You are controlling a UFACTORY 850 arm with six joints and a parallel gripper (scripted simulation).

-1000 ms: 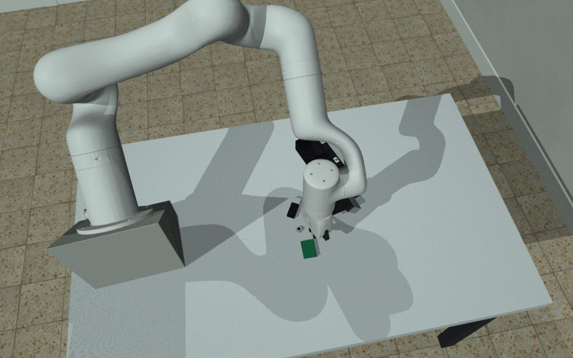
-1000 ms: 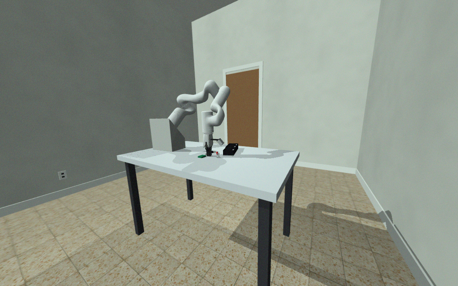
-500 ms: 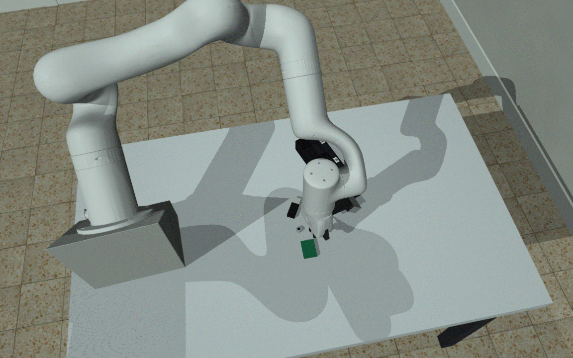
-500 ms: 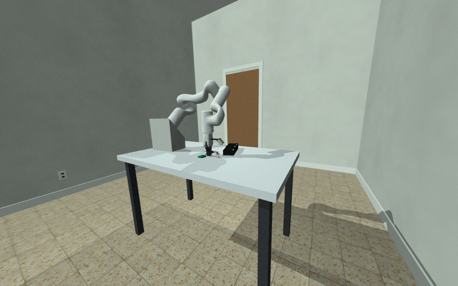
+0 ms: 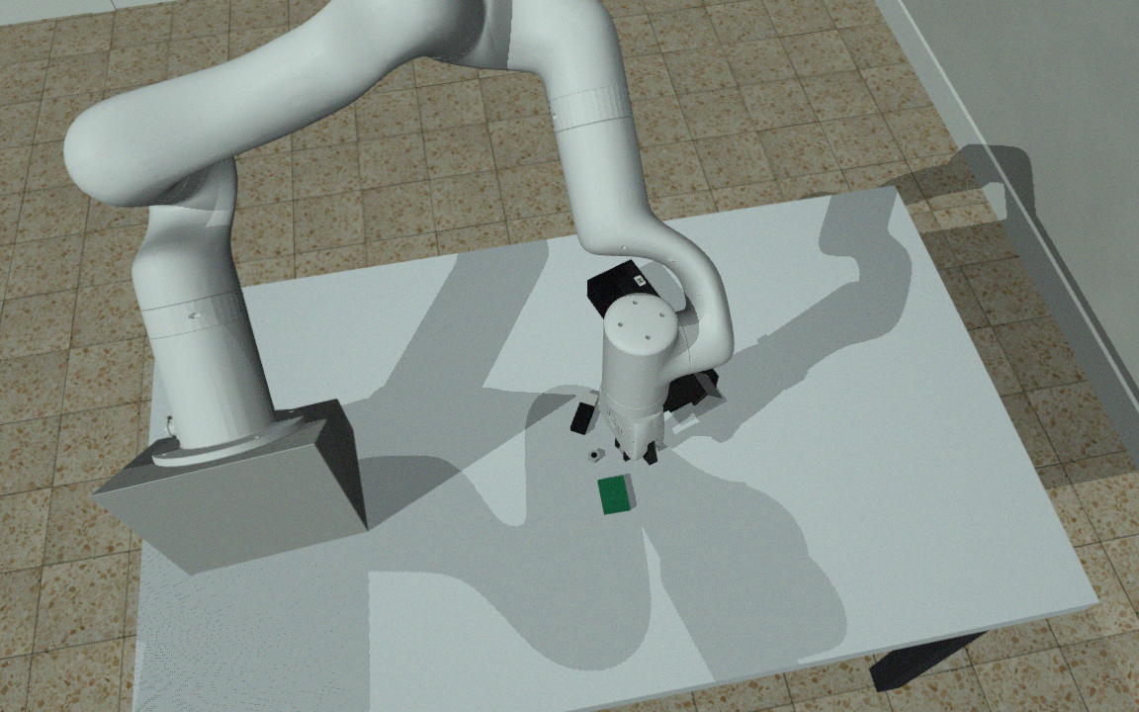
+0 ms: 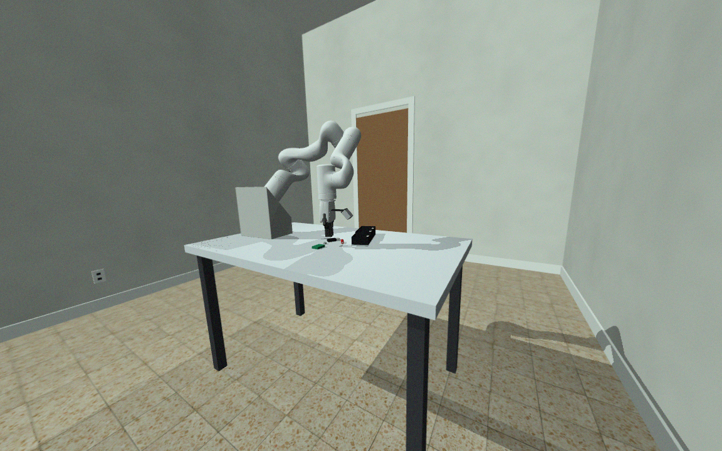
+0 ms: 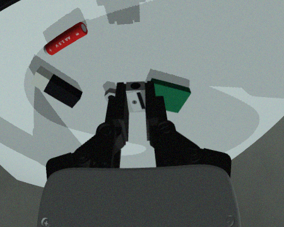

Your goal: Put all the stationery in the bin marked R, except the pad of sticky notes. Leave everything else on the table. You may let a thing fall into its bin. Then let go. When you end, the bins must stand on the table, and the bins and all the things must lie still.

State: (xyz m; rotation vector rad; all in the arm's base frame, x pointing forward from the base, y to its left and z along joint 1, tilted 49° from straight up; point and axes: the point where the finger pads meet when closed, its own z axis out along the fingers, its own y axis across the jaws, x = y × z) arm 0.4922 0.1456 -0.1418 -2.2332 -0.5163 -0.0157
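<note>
Right now the black-and-white block is 5 cm behind my hand, 9 cm to the left of it and 6 cm below it. The rest, counted from my hand: grey piece 5 cm behind, 2 cm to the left, 7 cm below; green pad 3 cm behind, 5 cm to the right, 6 cm below; grey sharpener-like block 1 cm below.
</note>
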